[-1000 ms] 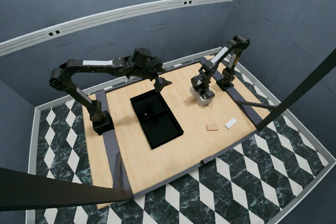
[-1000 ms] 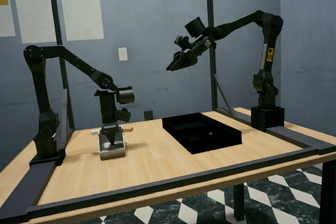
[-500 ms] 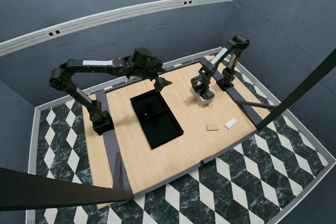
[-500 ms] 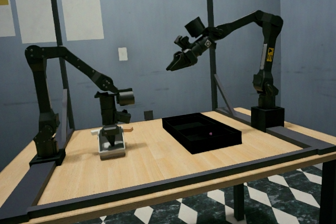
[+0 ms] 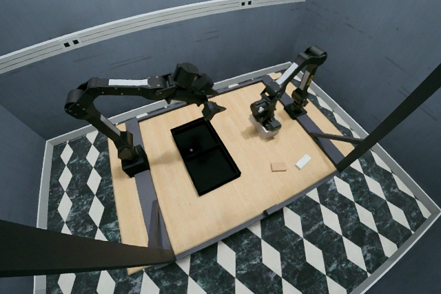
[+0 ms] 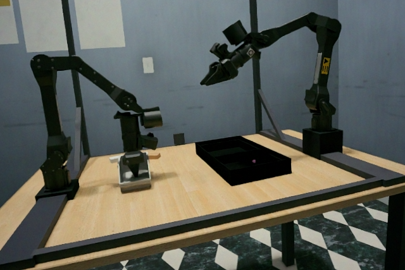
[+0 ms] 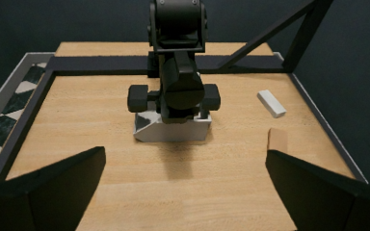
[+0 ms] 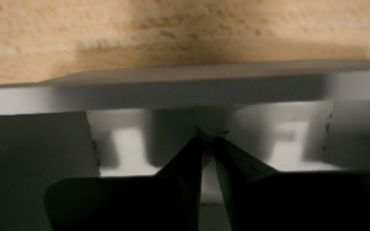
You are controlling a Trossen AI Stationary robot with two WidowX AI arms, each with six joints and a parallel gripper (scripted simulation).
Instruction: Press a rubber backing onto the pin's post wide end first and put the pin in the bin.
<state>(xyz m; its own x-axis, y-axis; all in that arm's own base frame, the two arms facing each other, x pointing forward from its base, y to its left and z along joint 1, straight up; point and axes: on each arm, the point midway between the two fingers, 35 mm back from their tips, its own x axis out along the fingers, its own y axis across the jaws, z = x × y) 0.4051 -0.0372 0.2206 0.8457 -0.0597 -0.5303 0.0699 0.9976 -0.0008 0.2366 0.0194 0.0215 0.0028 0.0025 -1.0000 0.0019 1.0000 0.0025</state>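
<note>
Now: the white bin 1 cm ahead of my right hand and 1 cm below it. The rest, counted from my right hand: tan block 24 cm behind, 6 cm to the left, 4 cm below; black tray 3 cm behind, 36 cm to the left, 3 cm below; white block 27 cm behind, 7 cm to the right, 4 cm below.
</note>
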